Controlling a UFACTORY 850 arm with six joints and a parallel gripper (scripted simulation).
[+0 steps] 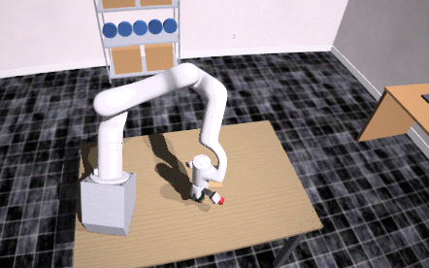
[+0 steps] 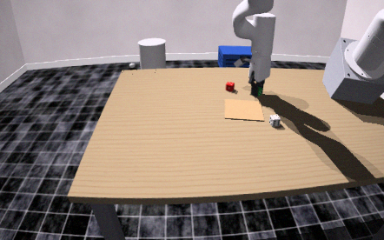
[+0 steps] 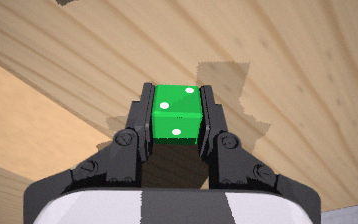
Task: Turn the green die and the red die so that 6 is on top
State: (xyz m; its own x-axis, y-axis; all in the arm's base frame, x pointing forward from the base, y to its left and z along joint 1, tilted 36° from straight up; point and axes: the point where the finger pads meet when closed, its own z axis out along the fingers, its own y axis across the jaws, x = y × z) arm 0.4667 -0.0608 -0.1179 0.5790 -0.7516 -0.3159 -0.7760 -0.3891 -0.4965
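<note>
Now: hand 1 cm above the green die. Also, from my hand: red die (10 cm ahead, 5 cm to the right, 1 cm below); then tan mat (12 cm to the left, 10 cm ahead, 2 cm below); then white die (23 cm to the left, 2 cm ahead, 1 cm below).
</note>
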